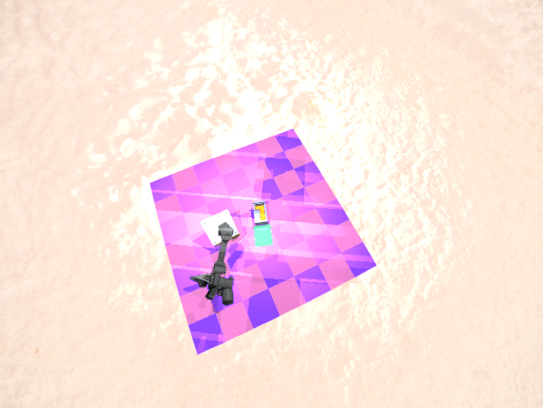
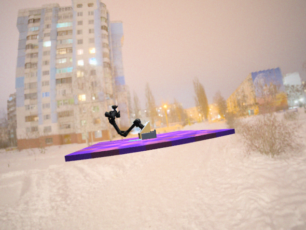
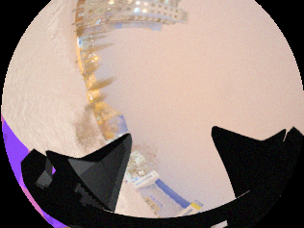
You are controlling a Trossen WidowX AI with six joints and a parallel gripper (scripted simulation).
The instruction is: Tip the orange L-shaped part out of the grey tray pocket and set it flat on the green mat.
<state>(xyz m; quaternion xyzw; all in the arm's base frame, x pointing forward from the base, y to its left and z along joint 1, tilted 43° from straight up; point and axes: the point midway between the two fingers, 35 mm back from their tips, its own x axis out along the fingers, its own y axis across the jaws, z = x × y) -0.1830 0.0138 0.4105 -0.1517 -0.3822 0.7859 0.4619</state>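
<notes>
Now: gripper tip 50 cm short of the orange L-shaped part, 25 cm to the right of it and 39 cm above it. Also, from my gripper tip: grey tray (50 cm ahead, 24 cm to the left, 46 cm below); green mat (43 cm ahead, 10 cm to the left, 46 cm below).
</notes>
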